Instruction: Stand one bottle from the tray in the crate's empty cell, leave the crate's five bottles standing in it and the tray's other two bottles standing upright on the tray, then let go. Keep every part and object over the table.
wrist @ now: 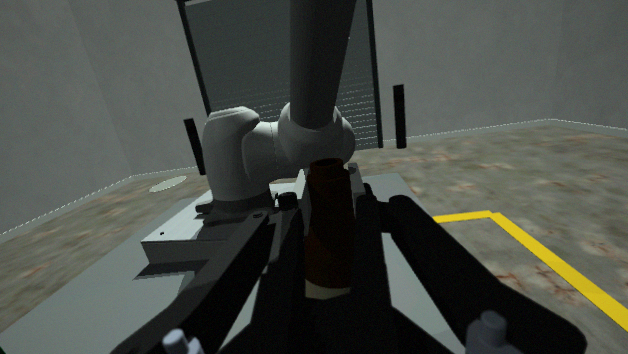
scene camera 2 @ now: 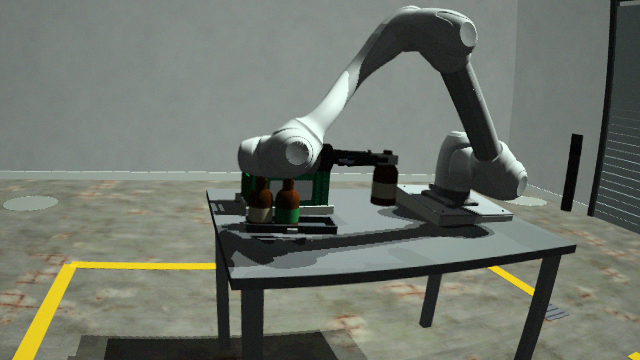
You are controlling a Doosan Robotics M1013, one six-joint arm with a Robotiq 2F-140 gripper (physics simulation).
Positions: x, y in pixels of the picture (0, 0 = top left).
gripper: wrist; scene camera 2
green-labelled bottle: scene camera 2 287, 200; not seen in the wrist view (out of frame)
same spot on gripper: (wrist: 475, 304) = (scene camera 2: 352, 156)
